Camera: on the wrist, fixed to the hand. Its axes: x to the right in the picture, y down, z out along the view.
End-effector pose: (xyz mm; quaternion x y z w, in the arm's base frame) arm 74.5 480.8 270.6 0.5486 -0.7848 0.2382 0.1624
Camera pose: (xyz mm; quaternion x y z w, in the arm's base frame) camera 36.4 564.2 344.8 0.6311 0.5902 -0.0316 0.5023
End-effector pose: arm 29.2 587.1 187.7 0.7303 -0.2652 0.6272 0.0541
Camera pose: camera -88.3 597.7 185.6 0.0137 0.6822 0.1423 0.7170
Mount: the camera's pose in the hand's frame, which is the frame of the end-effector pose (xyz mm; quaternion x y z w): -13.9 45.0 -108.2 0.0573 -0.3224 0.9439 0.0429
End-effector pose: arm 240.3 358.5 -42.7 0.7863 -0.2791 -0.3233 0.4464
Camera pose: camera 306.7 405.0 43.1 -0.3084 -0.9166 0.1700 0.1893
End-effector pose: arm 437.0 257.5 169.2 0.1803 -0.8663 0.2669 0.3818
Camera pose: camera 483.9 359.6 205.3 0.7020 0.3151 -0.3633 0.5252
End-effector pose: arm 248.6 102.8 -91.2 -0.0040 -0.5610 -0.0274 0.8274
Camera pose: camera 346.1 144.3 -143.1 0.4911 0.2886 -0.8132 0.1193
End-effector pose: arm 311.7 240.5 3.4 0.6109 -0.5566 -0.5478 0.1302
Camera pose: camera 378.7 187.6 84.9 -0.6683 -0.6739 -0.0657 0.3082
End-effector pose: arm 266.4 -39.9 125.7 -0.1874 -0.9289 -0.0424 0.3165
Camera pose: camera 355.3 -24.0 201.6 0.8804 -0.0326 -0.4106 0.2351
